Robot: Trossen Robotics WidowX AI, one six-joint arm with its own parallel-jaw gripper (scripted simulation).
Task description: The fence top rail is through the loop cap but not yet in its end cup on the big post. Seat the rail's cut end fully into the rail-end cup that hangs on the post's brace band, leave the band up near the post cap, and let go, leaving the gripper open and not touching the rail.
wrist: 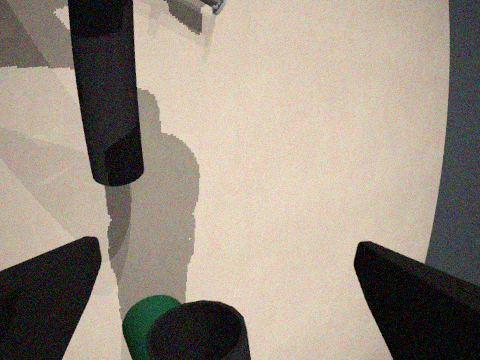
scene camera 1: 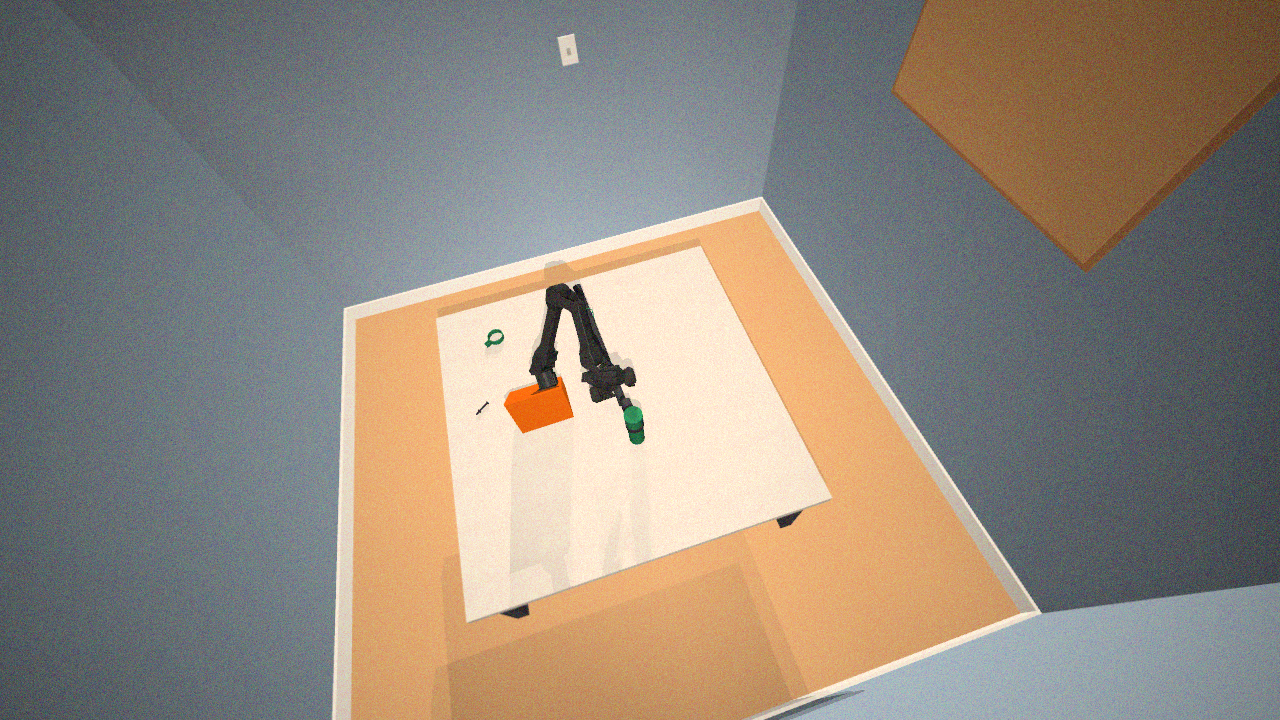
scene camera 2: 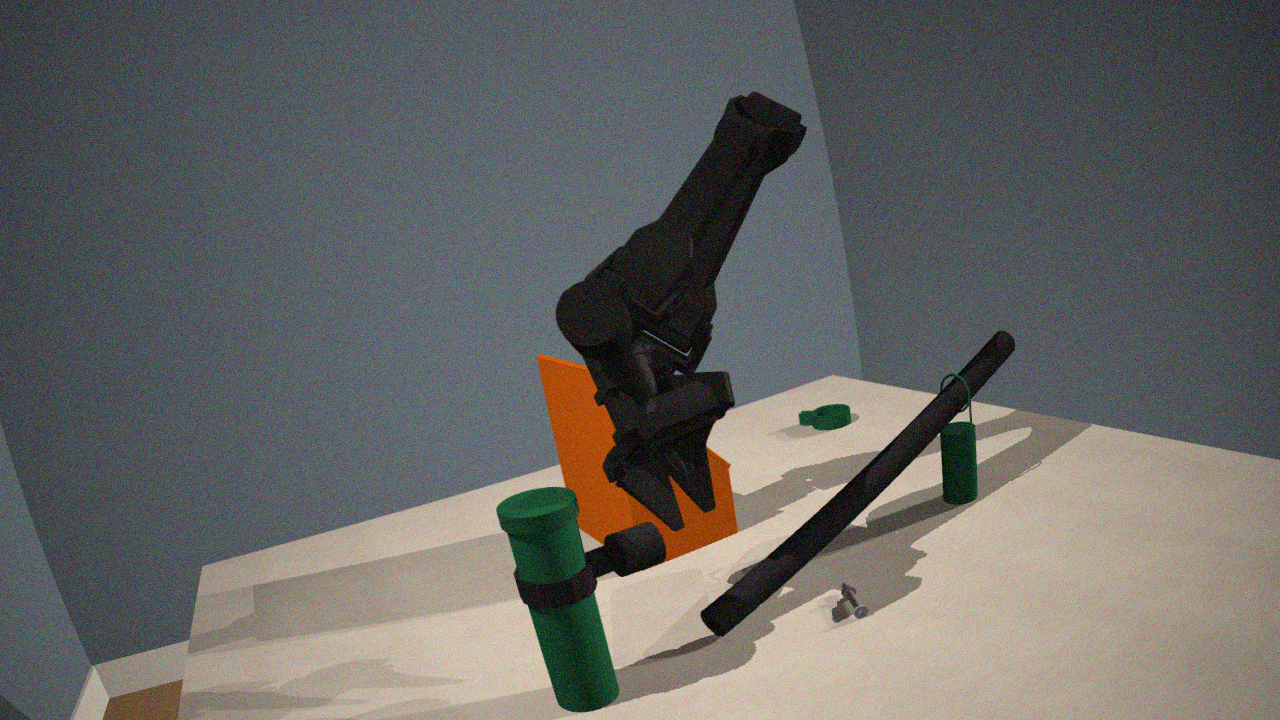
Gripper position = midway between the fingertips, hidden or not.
Observation:
My gripper (scene camera 2: pixel 694 520) is open and holds nothing. I also see a black rail (scene camera 2: pixel 724 613), a green band (scene camera 2: pixel 833 416) and a green post (scene camera 2: pixel 958 440).
The black rail shows as well in the wrist view (wrist: pixel 103 52). My gripper also shows in the wrist view (wrist: pixel 230 254). The wrist view misses the green band: it is out of frame.

